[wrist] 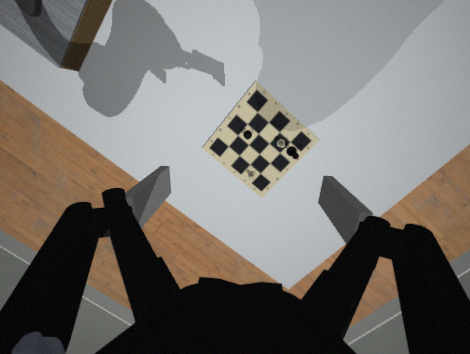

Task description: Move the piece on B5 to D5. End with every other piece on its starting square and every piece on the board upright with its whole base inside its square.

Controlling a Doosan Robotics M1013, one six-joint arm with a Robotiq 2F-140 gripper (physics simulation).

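Frame: origin at the arm's base, x ahead, y left, z up, level; metres.
Seen in the pictures: gripper, fingertip midpoint: (244,184).
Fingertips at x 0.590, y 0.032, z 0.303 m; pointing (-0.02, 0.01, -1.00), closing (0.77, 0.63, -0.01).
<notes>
Offsets run from my fingertips to a thing's middle. "spot": to the spot under its first point. Level surfaces: height alone.
The small chessboard @(spot: dx +0.140, dy -0.100, dz -0.371 m) (260,193) lies on the pale table, turned like a diamond, beyond the fingers. A black piece @(dx +0.001, dy -0.004, dz -0.354 m) (247,134) stands on a light inner square. A pale piece @(dx +0.079, dy +0.039, dz -0.349 m) (281,143) stands on a dark inner square. Beside it, a black piece @(dx +0.115, dy +0.042, dz -0.339 m) (292,151) with a two-lobed outline is on a light square along the lower right edge. A pale piece @(dx +0.082, dy -0.077, dz -0.355 m) (250,173) is on a light square along the lower left edge. Square labels are too small to read, so I cannot tell which is B5 or D5. My gripper (244,184) is wide open and empty, high above the table.
The pale table @(dz -0.377 m) (285,245) has its near corner below the board. A grey slab with a brown side (80,47), partly out of view, is at the upper left. Large shadows fall on the table and touch the board's upper right side. Wooden floor (30,145) lies beyond the table edges.
</notes>
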